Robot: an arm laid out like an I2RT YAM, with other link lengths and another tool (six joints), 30 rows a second.
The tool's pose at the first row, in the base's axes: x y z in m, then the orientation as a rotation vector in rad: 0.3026 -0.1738 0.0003 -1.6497 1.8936 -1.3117
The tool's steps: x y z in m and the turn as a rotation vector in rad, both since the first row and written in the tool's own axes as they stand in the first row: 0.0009 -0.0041 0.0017 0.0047 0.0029 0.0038; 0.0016 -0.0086 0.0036 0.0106 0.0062 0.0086; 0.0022 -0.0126 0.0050 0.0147 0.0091 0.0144; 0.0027 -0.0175 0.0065 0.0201 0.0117 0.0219; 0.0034 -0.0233 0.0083 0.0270 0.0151 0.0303; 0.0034 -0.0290 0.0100 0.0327 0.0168 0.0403; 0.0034 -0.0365 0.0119 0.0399 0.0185 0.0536; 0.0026 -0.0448 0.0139 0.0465 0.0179 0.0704; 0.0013 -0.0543 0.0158 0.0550 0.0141 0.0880; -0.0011 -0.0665 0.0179 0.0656 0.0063 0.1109
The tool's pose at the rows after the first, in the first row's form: 0.3061 -0.1750 0.0029 -1.6420 1.8929 -1.3168; 0.3101 -0.1761 0.0056 -1.6324 1.8919 -1.3227; 0.3134 -0.1769 0.0082 -1.6227 1.8930 -1.3265; 0.3174 -0.1776 0.0114 -1.6105 1.8935 -1.3303; 0.3221 -0.1785 0.0152 -1.5962 1.8936 -1.3356; 0.3269 -0.1788 0.0187 -1.5813 1.8947 -1.3375; 0.3329 -0.1790 0.0235 -1.5618 1.8961 -1.3391; 0.3397 -0.1785 0.0287 -1.5395 1.8986 -1.3364; 0.3474 -0.1774 0.0347 -1.5167 1.8979 -1.3313; 0.3572 -0.1751 0.0423 -1.4883 1.8955 -1.3212
